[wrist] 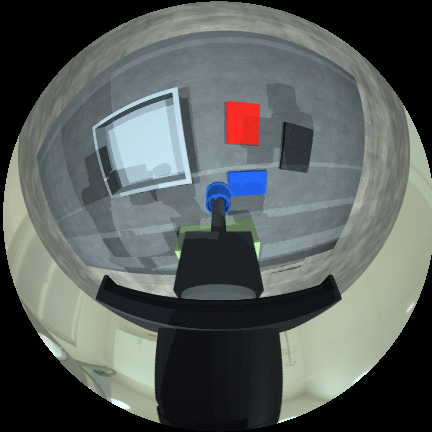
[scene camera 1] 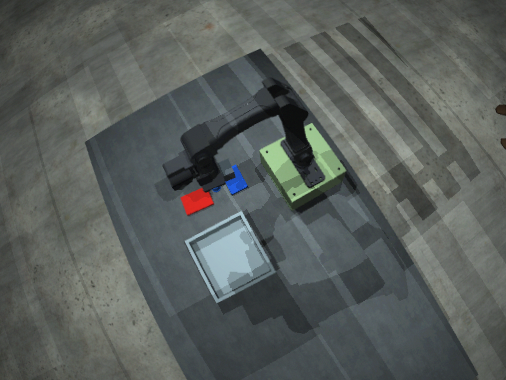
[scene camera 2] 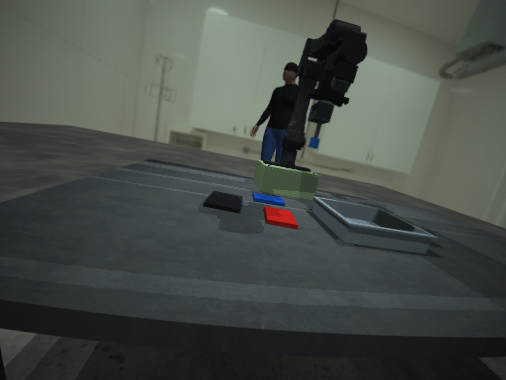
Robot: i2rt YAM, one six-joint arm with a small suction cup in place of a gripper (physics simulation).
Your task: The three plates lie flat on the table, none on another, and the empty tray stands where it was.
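Places are measured from the arm's base along level axes (x back, y right, z up), in centimetres.
Where they show: hand, tool point: (wrist: pixel 218 192) (scene camera 1: pixel 216 187) (scene camera 2: pixel 312 147); arm's base, link origin: (scene camera 1: pixel 302 160) (scene camera 2: pixel 286 166).
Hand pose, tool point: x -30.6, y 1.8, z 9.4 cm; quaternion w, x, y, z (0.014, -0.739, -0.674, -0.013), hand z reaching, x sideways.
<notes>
Each offset is from my tool point to the top centre of the thing. Level surfaces: height alone.
The red plate {dx -8.3, dy +7.2, dz -18.6 cm} (scene camera 1: pixel 197 201) (scene camera 2: pixel 281 217) (wrist: pixel 243 123) lies flat on the table {dz -19.7 cm} (scene camera 1: pixel 145 150) (scene camera 2: pixel 150 240). The smaller blue plate {dx +7.5, dy +7.7, dz -18.6 cm} (scene camera 1: pixel 239 184) (scene camera 2: pixel 268 199) (wrist: pixel 248 183) lies flat between the red plate and the green base block. The black plate {dx -2.4, dy +21.7, dz -18.7 cm} (scene camera 2: pixel 223 201) (wrist: pixel 297 147) lies flat, apart from both; the arm hides it in scene camera 1. No plate is on another. The pale grey tray {dx -7.1, dy -18.1, dz -14.7 cm} (scene camera 1: pixel 214 229) (scene camera 2: pixel 390 240) (wrist: pixel 183 135) stands upright and empty beside the red plate. My gripper, a blue suction cup (scene camera 1: pixel 216 189) (scene camera 2: pixel 314 143) (wrist: pixel 218 198), is open and hangs empty, high above the table.
The green base block (scene camera 1: pixel 272 159) (scene camera 2: pixel 285 181) carries the arm and stands behind the blue plate. In scene camera 2, a person (scene camera 2: pixel 284 107) in a black top stands behind the arm, in front of pale cabinets (scene camera 2: pixel 227 75).
</notes>
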